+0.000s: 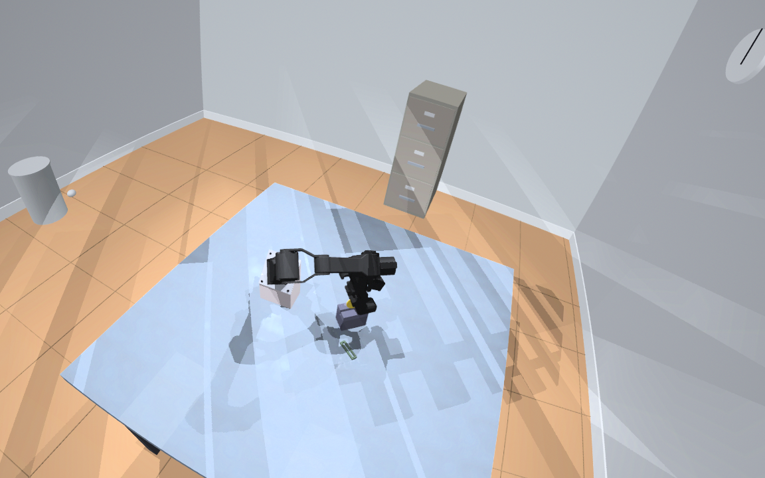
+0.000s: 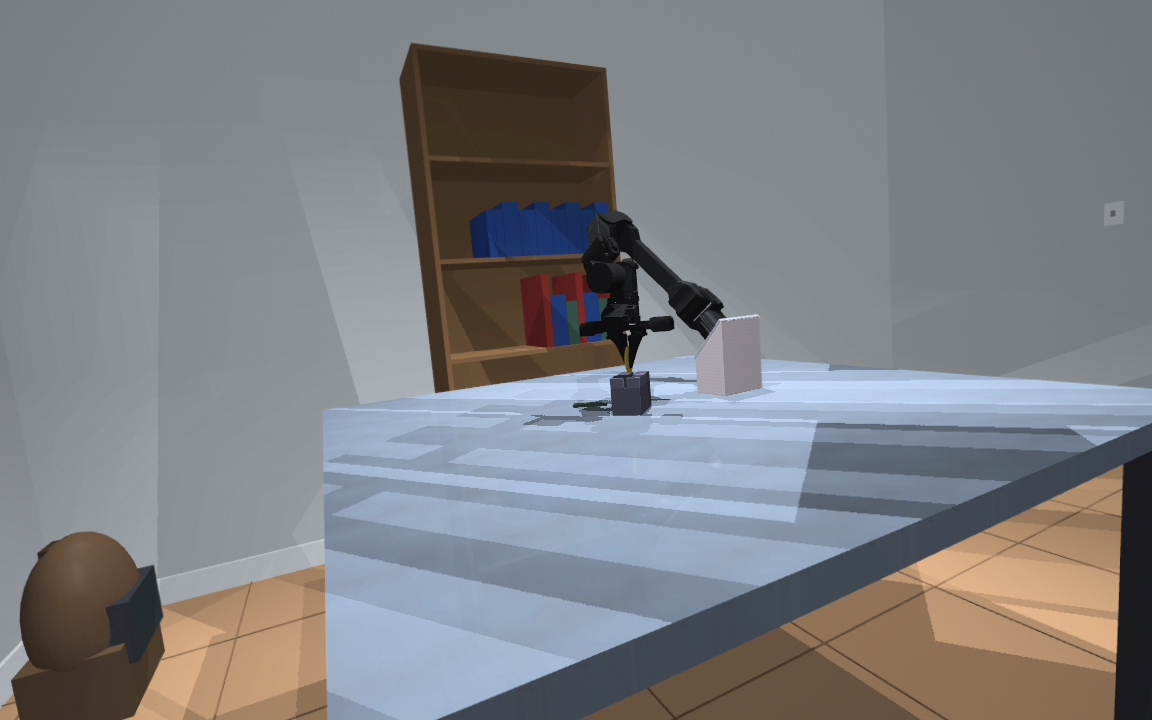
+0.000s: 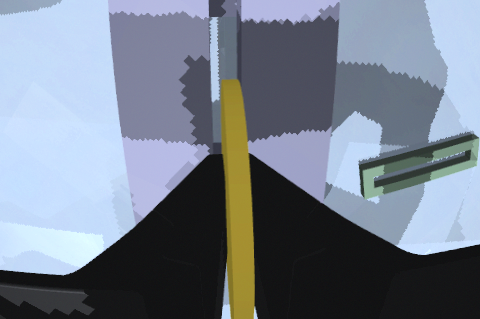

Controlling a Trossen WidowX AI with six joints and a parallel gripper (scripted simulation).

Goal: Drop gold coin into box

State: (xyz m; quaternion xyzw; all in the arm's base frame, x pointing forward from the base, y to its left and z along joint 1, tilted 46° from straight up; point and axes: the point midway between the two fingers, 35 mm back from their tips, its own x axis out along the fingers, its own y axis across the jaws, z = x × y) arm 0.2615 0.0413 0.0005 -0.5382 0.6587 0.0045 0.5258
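Right now the gold coin is 2 cm above my gripper tip.
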